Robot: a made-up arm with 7 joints. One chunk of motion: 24 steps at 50 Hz.
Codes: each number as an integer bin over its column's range. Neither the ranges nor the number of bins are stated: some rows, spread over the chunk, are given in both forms.
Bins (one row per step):
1: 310 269 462 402 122 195
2: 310 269 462 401 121 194
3: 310 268 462 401 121 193
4: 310 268 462 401 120 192
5: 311 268 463 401 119 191
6: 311 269 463 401 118 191
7: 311 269 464 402 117 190
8: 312 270 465 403 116 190
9: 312 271 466 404 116 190
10: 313 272 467 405 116 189
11: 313 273 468 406 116 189
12: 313 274 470 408 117 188
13: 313 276 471 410 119 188
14: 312 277 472 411 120 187
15: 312 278 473 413 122 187
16: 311 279 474 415 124 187
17: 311 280 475 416 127 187
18: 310 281 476 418 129 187
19: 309 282 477 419 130 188
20: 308 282 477 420 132 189
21: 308 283 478 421 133 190
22: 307 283 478 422 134 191
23: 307 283 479 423 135 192
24: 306 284 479 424 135 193
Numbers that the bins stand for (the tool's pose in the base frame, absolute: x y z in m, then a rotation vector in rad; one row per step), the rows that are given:
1: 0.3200 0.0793 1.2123 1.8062 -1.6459 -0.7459
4: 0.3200 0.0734 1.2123 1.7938 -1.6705 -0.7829
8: 0.3317 0.0851 1.2299 1.8185 -1.7199 -0.8075
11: 0.3376 0.1027 1.2476 1.8555 -1.7199 -0.8199
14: 0.3317 0.1262 1.2710 1.9171 -1.6705 -0.8445
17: 0.3258 0.1438 1.2886 1.9788 -1.5842 -0.8445
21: 0.3082 0.1614 1.3063 2.0404 -1.5103 -0.8075
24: 0.2965 0.1673 1.3121 2.0774 -1.4856 -0.7705
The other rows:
2: 0.3200 0.0793 1.2123 1.7938 -1.6582 -0.7582
3: 0.3200 0.0734 1.2123 1.7938 -1.6582 -0.7705
5: 0.3258 0.0734 1.2182 1.7938 -1.6829 -0.7952
6: 0.3258 0.0793 1.2182 1.7938 -1.6952 -0.7952
7: 0.3258 0.0793 1.2241 1.8062 -1.7075 -0.8075
9: 0.3317 0.0910 1.2358 1.8308 -1.7199 -0.8075
10: 0.3376 0.0969 1.2417 1.8432 -1.7199 -0.8199
12: 0.3376 0.1086 1.2593 1.8801 -1.7075 -0.8322
13: 0.3376 0.1204 1.2652 1.9048 -1.6829 -0.8322
15: 0.3317 0.1321 1.2769 1.9418 -1.6459 -0.8445
16: 0.3258 0.1380 1.2828 1.9664 -1.6212 -0.8445
18: 0.3200 0.1497 1.2945 2.0034 -1.5596 -0.8445
19: 0.3141 0.1556 1.3004 2.0158 -1.5473 -0.8322
20: 0.3082 0.1556 1.3004 2.0281 -1.5226 -0.8199
22: 0.3023 0.1614 1.3063 2.0527 -1.4979 -0.7952
23: 0.3023 0.1614 1.3121 2.0651 -1.4856 -0.7829

